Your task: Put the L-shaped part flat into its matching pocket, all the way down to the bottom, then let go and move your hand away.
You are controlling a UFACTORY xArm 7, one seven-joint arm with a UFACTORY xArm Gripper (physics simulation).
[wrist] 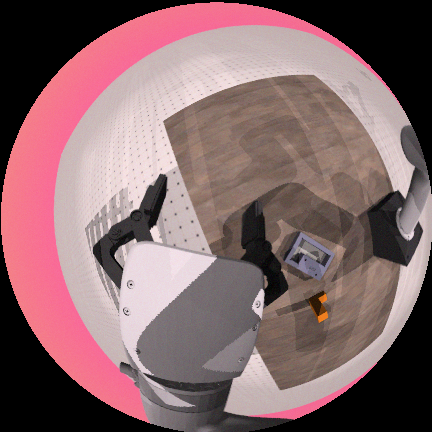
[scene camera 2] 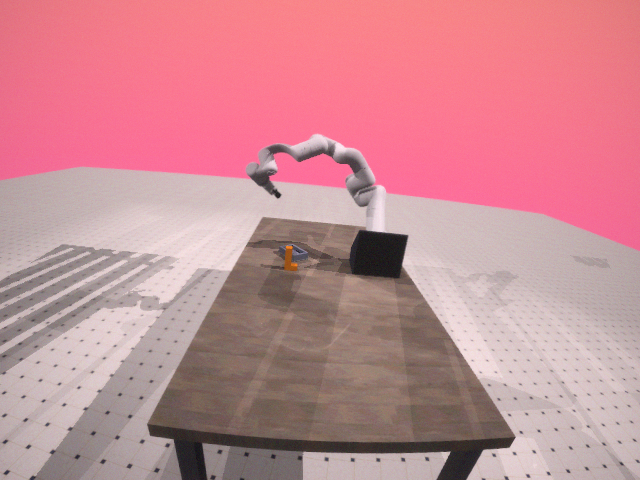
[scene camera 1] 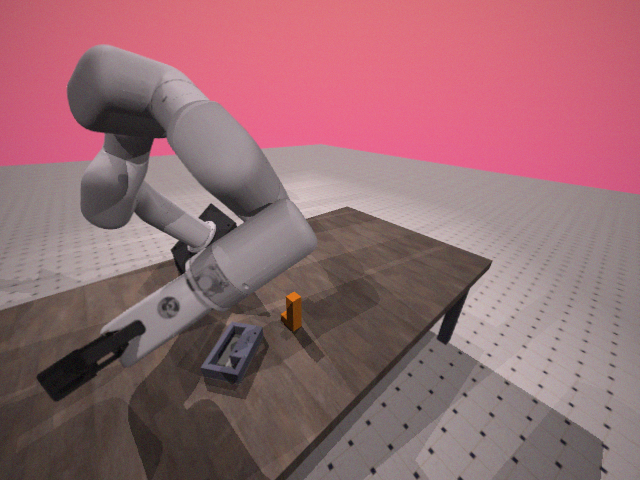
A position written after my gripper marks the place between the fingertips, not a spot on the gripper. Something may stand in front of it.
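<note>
My gripper [scene camera 1: 90, 363] is open, and my gripper holds nothing. The wrist view also shows me my gripper [wrist: 208, 195]. Then there is a blue-grey pocket block [scene camera 1: 229, 360], and in the wrist view too I see the blue-grey pocket block [wrist: 304, 253].
</note>
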